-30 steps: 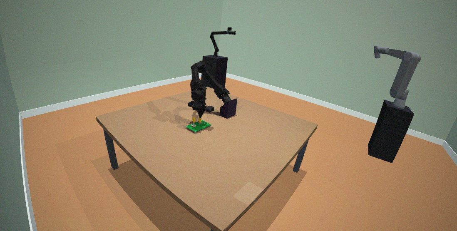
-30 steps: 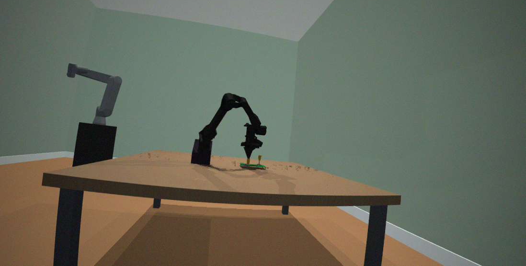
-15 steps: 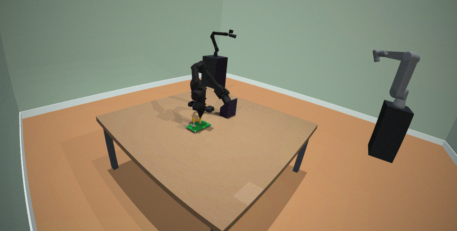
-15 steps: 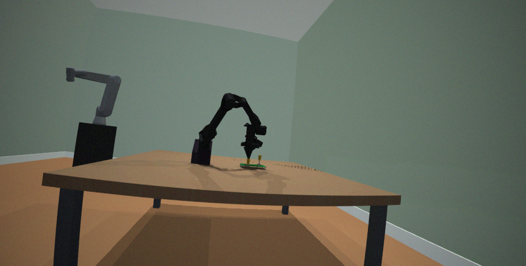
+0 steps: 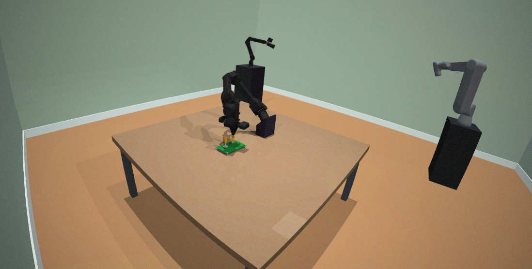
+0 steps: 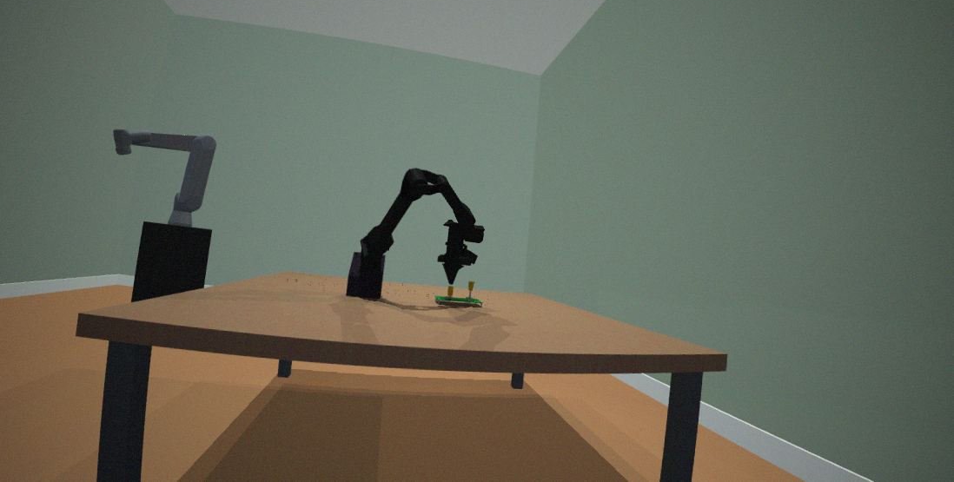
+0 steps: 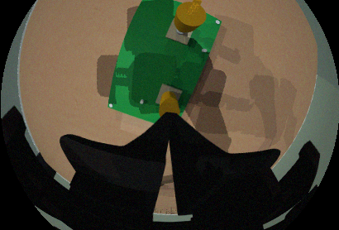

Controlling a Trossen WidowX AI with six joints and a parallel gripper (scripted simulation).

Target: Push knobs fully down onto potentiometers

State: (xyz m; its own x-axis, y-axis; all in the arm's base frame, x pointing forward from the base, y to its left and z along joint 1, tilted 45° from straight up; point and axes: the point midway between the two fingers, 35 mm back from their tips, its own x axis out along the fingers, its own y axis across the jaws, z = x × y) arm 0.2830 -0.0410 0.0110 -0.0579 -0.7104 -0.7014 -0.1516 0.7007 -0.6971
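My gripper tip is now 8 cm short of the knob and 1 cm to the right of it.
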